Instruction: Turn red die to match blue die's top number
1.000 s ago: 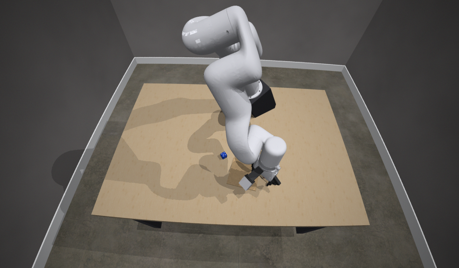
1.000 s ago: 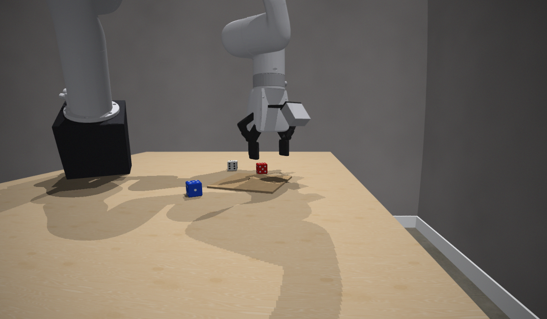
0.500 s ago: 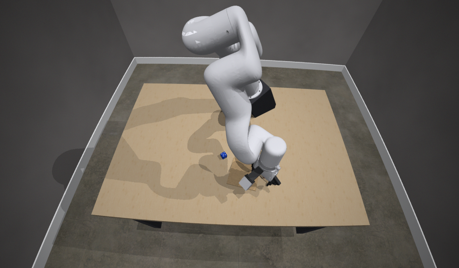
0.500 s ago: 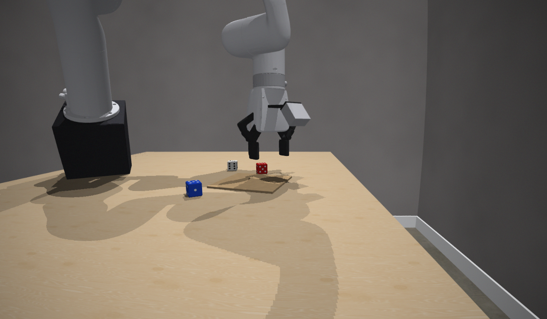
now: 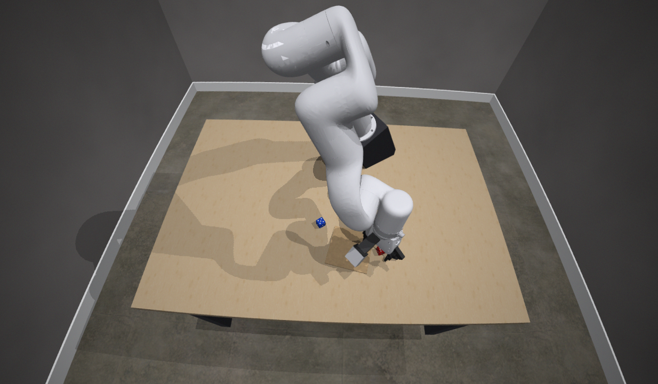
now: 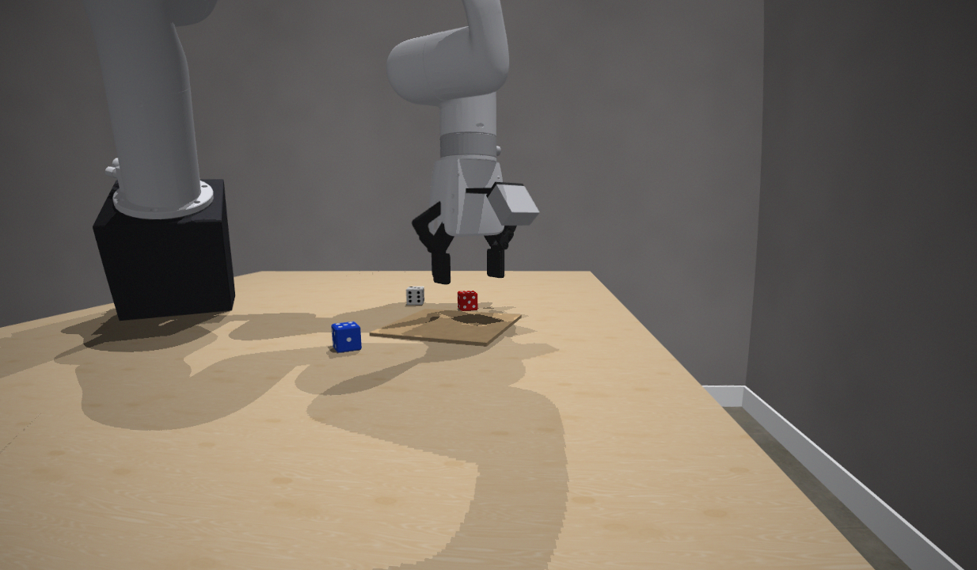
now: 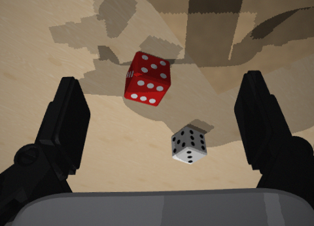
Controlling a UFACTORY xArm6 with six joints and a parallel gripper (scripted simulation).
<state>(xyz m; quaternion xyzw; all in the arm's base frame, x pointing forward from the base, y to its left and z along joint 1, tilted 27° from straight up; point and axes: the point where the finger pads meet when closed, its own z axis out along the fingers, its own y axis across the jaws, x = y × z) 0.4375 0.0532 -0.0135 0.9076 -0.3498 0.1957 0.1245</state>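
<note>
My gripper is now 40 mm above the red die, 20 mm to the right of it and 10 mm past it. Also, from my hand: mat 80 mm to the right, 50 mm below, 10 mm behind; then blue die 190 mm to the right, 100 mm behind, 40 mm below; then white die 90 mm behind, 60 mm to the left, 40 mm below.
</note>
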